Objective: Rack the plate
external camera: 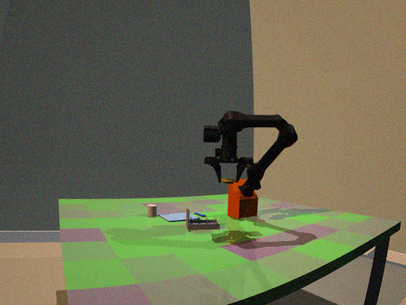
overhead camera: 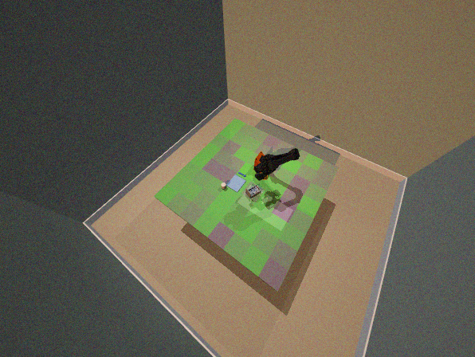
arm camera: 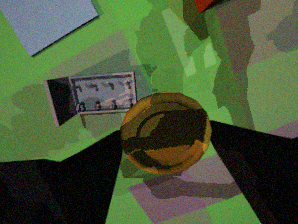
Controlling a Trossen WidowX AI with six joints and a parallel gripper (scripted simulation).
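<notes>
My gripper tip is now 8 cm short of the dish rack, 5 cm to the left of it and 16 cm above it. From my gripper tip the other things lie so: light blue sheet 8 cm ahead, 24 cm to the right, 18 cm below; plate 1 cm above.
</notes>
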